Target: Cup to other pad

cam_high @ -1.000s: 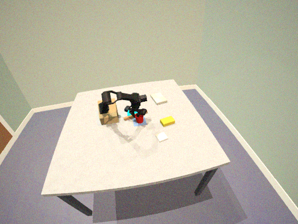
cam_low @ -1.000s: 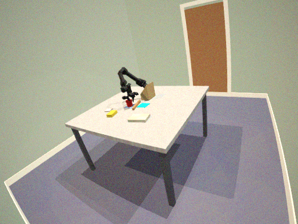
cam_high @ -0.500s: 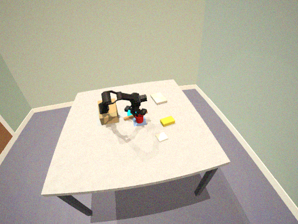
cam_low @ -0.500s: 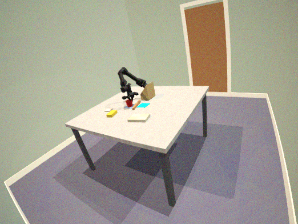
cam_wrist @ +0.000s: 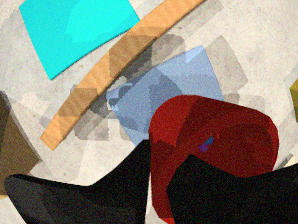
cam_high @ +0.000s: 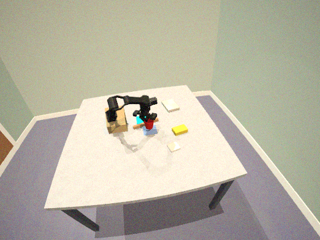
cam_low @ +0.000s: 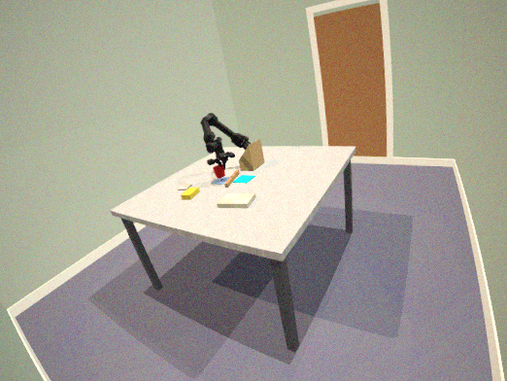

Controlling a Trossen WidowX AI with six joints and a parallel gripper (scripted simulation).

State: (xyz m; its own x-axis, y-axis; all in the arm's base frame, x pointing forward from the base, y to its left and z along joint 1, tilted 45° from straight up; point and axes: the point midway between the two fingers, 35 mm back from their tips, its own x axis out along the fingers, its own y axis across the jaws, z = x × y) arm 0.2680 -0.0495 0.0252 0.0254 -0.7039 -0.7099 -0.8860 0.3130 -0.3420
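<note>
My gripper tip is 140 mm to the right of the cyan pad, 70 mm above it and 20 mm past it. Round my gripper tip: light blue pad: 70 mm below, 30 mm ahead, 20 mm to the right; then red cup: 30 mm ahead, 20 mm to the right; then thin wooden bar: 60 mm to the left, 60 mm below.
</note>
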